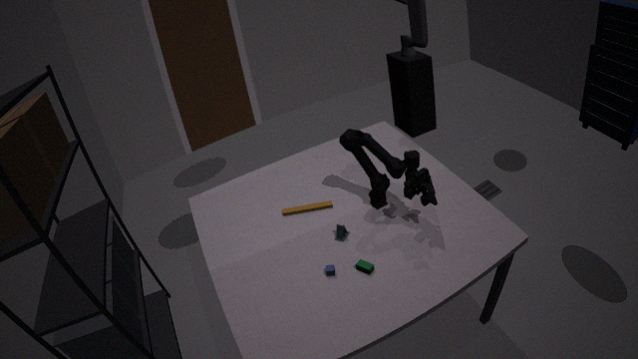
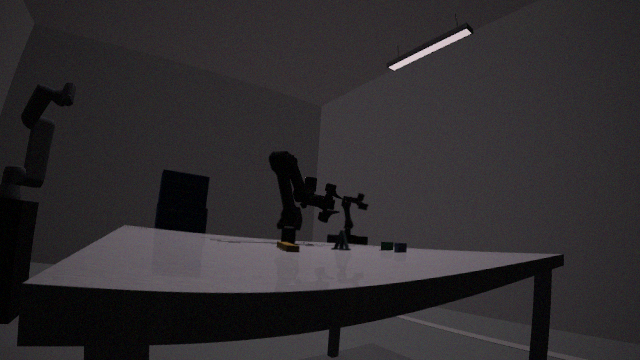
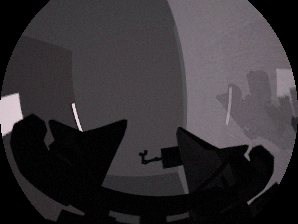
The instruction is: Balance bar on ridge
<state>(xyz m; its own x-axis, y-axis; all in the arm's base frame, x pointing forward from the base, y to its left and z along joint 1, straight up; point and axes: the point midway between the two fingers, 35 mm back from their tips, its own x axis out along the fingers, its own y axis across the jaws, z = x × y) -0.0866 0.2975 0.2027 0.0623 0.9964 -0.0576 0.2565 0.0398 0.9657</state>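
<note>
Now: the yellow bar 49 cm to the right of my gripper tip, 38 cm ahead of it and 19 cm below it. From my gripper tip the other things lie so: blue cube (46 cm ahead, 18 cm below, 8 cm to the right); green block (34 cm ahead, 18 cm below, 1 cm to the right).
</note>
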